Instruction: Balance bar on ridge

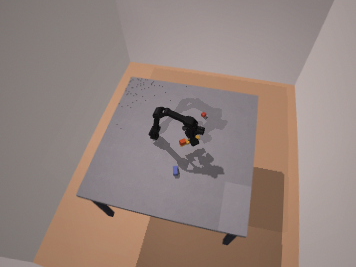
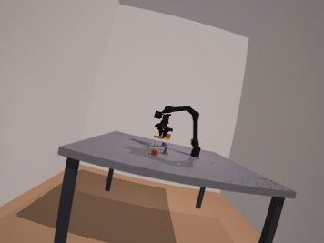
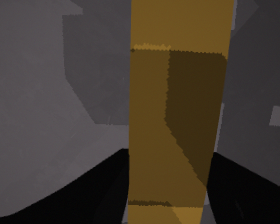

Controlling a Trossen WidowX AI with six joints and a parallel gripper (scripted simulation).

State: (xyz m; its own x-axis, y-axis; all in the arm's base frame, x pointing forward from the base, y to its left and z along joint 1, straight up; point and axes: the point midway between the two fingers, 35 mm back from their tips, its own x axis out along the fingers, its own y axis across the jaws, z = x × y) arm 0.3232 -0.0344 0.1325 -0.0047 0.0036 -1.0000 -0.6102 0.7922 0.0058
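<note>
Right now the red cube is 340 mm to the left of my gripper tip, 80 mm below it and 50 mm ahead of it. The rest, counted from my gripper tip: blue ridge block (250 mm to the right, 80 mm below, 70 mm behind).
</note>
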